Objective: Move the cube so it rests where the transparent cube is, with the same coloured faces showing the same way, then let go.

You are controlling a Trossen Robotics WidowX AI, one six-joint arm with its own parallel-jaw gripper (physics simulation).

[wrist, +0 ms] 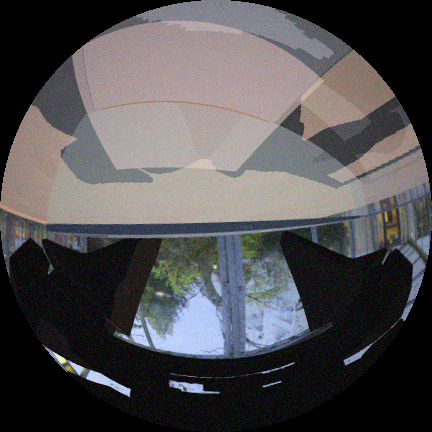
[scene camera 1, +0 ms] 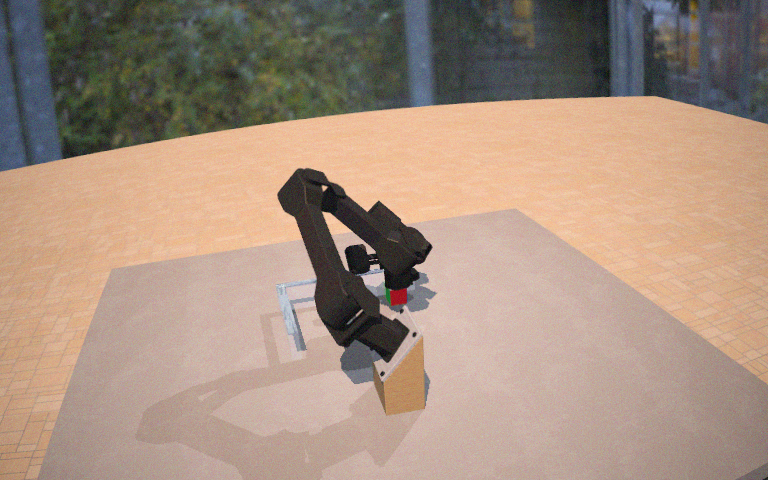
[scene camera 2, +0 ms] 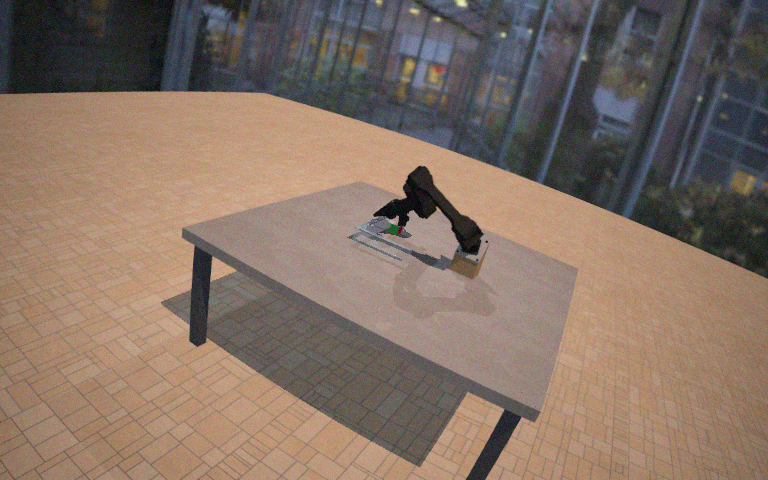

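Pixels of known places: gripper, fingertip midpoint: (wrist: 223, 235) (scene camera 1: 370, 264) (scene camera 2: 375, 213); arm's base, origin of the base link: (scene camera 1: 392, 340) (scene camera 2: 471, 245).
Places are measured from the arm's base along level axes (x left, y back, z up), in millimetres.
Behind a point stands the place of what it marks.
Note:
The cube (scene camera 1: 396, 296) @(z -91, x -127, y -327 mm) (scene camera 2: 394, 230) @(z -97, x -113, y -346 mm) rests on the table (scene camera 1: 525, 333) @(z -113, x -315, y -81 mm) (scene camera 2: 287, 248) @(z -113, x 392, y -558 mm), showing a red face and a green face in both scene views. My gripper (scene camera 1: 400, 284) (scene camera 2: 401, 222) (wrist: 223, 235) @(z -55, x -109, y -445 mm) is open and stands right over the cube, its fingers reaching down to the cube's top. In the wrist view pale see-through faces with thin orange, blue and green edges fill the upper half, very close. I cannot tell the solid cube from the transparent cube there.
A grey metal frame (scene camera 1: 285, 305) @(z -53, x 124, y -316 mm) (scene camera 2: 368, 228) @(z -69, x 47, y -405 mm) lies flat on the table around the cube's area, partly hidden by the arm. The arm's base sits on a wooden block (scene camera 1: 405, 381) @(z -48, x 1, y 56 mm) (scene camera 2: 469, 265) @(z -65, x 33, y 21 mm) close to the cube. The table stands on a brick floor.

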